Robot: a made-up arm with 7 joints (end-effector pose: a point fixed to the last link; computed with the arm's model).
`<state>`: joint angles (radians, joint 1 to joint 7).
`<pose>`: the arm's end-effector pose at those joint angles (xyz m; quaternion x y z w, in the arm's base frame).
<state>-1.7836 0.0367 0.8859 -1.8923 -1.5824 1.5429 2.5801</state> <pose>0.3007 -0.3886 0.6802 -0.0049 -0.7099 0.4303 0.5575</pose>
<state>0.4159 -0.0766 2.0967 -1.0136 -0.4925 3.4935 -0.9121</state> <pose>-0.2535 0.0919 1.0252 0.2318 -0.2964 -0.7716 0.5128</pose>
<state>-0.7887 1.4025 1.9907 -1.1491 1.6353 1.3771 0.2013</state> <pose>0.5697 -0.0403 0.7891 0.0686 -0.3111 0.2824 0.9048</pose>
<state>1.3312 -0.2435 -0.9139 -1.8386 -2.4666 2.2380 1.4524</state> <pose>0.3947 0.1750 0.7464 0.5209 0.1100 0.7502 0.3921</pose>
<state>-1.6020 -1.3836 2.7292 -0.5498 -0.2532 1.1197 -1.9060</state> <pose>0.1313 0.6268 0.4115 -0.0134 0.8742 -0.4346 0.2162</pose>
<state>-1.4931 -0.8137 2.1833 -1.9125 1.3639 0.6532 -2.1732</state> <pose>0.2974 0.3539 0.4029 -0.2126 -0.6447 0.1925 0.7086</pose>
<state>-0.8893 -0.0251 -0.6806 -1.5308 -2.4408 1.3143 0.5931</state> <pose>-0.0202 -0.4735 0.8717 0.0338 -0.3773 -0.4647 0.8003</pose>
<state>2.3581 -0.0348 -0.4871 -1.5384 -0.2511 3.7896 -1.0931</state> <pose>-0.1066 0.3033 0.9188 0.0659 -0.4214 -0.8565 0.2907</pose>
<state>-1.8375 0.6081 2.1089 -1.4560 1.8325 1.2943 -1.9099</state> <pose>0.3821 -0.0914 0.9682 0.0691 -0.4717 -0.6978 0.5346</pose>
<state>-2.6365 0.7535 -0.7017 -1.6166 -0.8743 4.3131 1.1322</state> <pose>-0.4390 -0.0366 0.5796 0.2299 -0.7092 0.3009 0.5947</pose>
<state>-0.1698 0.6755 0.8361 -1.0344 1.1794 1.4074 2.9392</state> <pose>0.5551 0.2111 0.7584 0.3081 -0.6026 -0.7188 0.1586</pose>
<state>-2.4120 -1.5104 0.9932 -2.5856 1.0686 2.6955 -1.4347</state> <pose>0.1437 -0.2161 0.7794 0.7501 -0.2006 -0.0587 0.6274</pose>
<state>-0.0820 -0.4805 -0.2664 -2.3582 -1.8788 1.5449 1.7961</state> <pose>0.3501 -0.1402 0.6962 0.4175 -0.4867 0.4426 0.6268</pose>
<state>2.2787 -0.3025 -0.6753 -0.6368 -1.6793 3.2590 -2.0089</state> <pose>0.0090 0.0780 1.0893 -0.1623 0.1244 0.5289 0.8237</pose>
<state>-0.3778 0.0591 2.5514 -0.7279 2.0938 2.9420 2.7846</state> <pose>-0.0648 0.2631 1.0424 0.1257 -0.2628 -0.8736 0.3898</pose>
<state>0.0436 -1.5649 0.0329 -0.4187 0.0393 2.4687 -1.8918</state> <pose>-0.6406 -0.0277 0.6230 -0.1587 -0.1750 0.5982 0.7657</pose>
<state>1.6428 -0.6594 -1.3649 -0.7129 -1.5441 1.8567 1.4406</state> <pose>0.2950 -0.2764 1.0463 0.4381 -0.7108 0.5500 0.0195</pose>
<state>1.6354 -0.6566 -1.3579 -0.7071 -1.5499 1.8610 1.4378</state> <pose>0.2901 -0.2765 1.0491 0.4337 -0.7097 0.5548 0.0206</pose>
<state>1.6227 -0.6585 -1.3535 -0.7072 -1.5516 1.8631 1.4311</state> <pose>0.2862 -0.2800 1.0493 0.4318 -0.7102 0.5555 0.0241</pose>
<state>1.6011 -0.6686 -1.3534 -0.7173 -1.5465 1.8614 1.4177</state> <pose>0.2837 -0.2895 1.0451 0.4343 -0.7133 0.5492 0.0313</pose>
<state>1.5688 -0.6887 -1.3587 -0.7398 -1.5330 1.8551 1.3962</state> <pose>0.2825 -0.3062 1.0351 0.4421 -0.7194 0.5341 0.0423</pose>
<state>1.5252 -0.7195 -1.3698 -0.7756 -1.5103 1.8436 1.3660</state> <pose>0.2816 -0.3305 1.0185 0.4554 -0.7286 0.5086 0.0559</pose>
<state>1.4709 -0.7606 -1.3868 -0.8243 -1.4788 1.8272 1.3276</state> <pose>0.2796 -0.3616 0.9943 0.4736 -0.7402 0.4723 0.0698</pose>
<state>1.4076 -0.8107 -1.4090 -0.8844 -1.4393 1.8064 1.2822</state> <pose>0.2748 -0.3979 0.9625 0.4956 -0.7529 0.4254 0.0807</pose>
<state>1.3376 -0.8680 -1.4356 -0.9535 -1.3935 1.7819 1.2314</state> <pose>0.2657 -0.4364 0.9231 0.5200 -0.7654 0.3695 0.0854</pose>
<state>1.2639 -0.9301 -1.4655 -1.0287 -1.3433 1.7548 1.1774</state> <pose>0.2521 -0.4739 0.8774 0.5450 -0.7758 0.3074 0.0811</pose>
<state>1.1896 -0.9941 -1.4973 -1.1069 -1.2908 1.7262 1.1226</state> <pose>0.2347 -0.5069 0.8275 0.5691 -0.7827 0.2429 0.0666</pose>
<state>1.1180 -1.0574 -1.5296 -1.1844 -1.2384 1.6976 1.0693</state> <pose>0.2152 -0.5330 0.7761 0.5909 -0.7852 0.1803 0.0424</pose>
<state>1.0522 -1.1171 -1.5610 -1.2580 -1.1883 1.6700 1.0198</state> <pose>0.1960 -0.5514 0.7265 0.6096 -0.7830 0.1231 0.0111</pose>
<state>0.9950 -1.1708 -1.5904 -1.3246 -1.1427 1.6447 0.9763</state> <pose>0.1791 -0.5622 0.6812 -0.6249 0.7768 -0.0739 0.0236</pose>
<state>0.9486 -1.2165 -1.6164 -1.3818 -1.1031 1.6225 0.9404</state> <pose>0.1662 -0.5671 0.6425 -0.6368 0.7681 -0.0338 0.0579</pose>
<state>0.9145 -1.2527 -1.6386 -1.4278 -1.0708 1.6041 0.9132</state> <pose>0.1579 -0.5679 0.6116 -0.6457 0.7585 -0.0027 0.0879</pose>
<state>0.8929 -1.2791 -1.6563 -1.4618 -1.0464 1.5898 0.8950</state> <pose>0.1539 -0.5665 0.5886 -0.6521 0.7497 0.0203 0.1113</pose>
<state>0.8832 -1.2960 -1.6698 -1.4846 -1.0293 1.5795 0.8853</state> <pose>0.1540 -0.5642 0.5729 -0.6566 0.7425 0.0367 0.1273</pose>
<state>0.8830 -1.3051 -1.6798 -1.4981 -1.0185 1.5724 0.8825</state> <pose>0.1570 -0.5618 0.5629 -0.6598 0.7373 0.0482 0.1365</pose>
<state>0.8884 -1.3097 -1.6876 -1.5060 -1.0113 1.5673 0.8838</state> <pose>0.1616 -0.5595 0.5564 -0.6623 0.7336 0.0568 0.1415</pose>
